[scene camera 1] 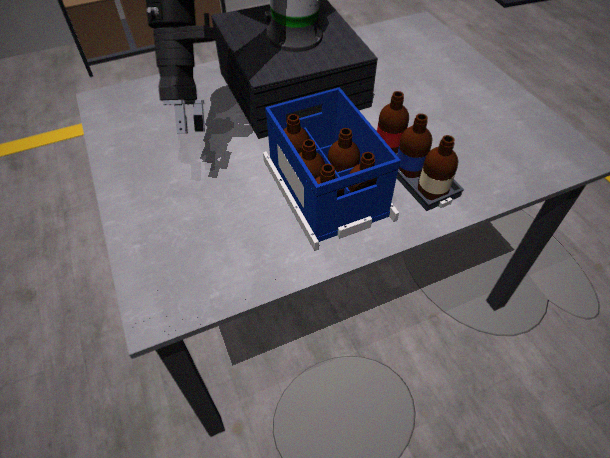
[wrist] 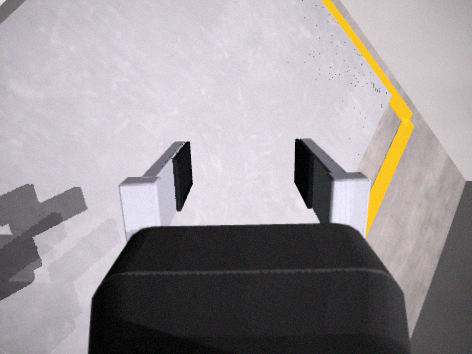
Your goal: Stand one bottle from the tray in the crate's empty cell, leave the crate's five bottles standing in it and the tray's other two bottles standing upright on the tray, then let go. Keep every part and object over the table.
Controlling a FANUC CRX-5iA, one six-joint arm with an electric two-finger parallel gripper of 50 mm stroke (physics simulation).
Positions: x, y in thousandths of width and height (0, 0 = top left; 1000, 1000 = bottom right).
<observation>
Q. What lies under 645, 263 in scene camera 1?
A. A red-labelled brown bottle.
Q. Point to a cream-labelled bottle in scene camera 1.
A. At 722, 361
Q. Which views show my gripper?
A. Scene camera 1 and the wrist view: all of them.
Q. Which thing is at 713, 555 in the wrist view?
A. My gripper.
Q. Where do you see a blue-labelled bottle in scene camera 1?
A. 563, 337
</observation>
